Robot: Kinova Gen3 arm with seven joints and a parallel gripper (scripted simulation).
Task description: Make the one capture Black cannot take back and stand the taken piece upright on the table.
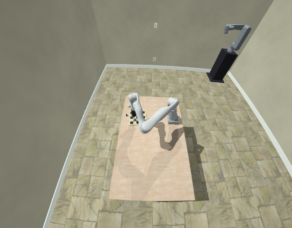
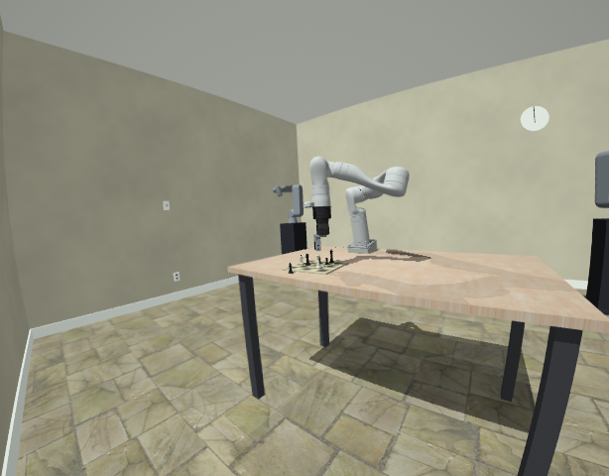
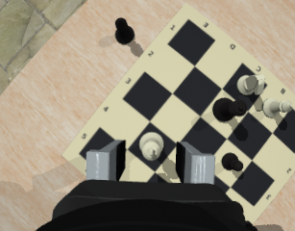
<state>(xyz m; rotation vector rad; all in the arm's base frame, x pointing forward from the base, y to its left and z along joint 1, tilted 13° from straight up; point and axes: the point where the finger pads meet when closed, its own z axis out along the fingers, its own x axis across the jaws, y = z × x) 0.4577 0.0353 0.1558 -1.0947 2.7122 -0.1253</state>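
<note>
Right now my hand is 60 mm above the white chess piece. From my hand the other things lie so: white piece 120 mm to the right, 80 mm below, 30 mm behind; chessboard 100 mm below, 40 mm to the right, 40 mm behind.
</note>
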